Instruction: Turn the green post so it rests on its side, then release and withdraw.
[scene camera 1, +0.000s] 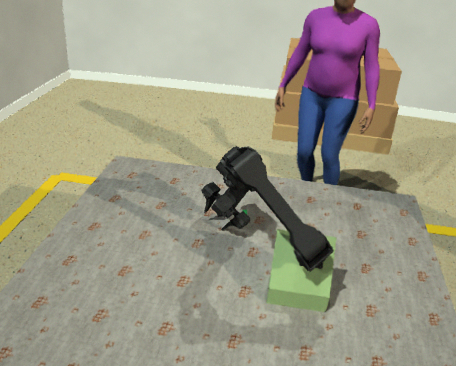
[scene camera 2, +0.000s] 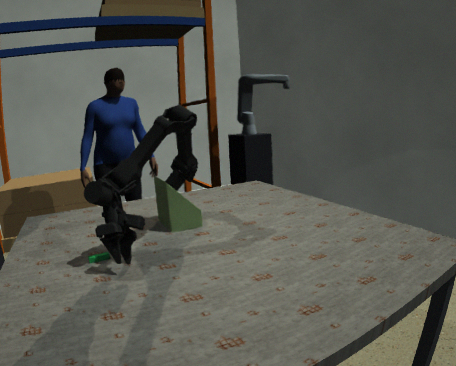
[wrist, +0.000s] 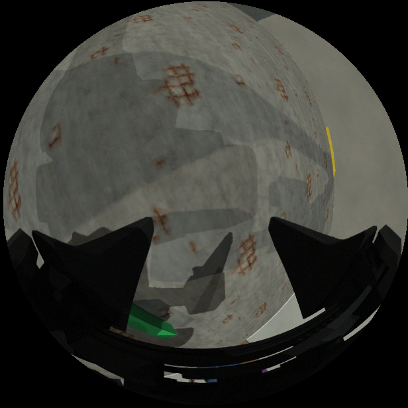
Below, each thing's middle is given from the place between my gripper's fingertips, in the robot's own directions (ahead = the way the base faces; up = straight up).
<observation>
Now: hand 100 mm past the green post (wrist: 138, 319), 60 mm to the left of it and 10 mm above it.
</observation>
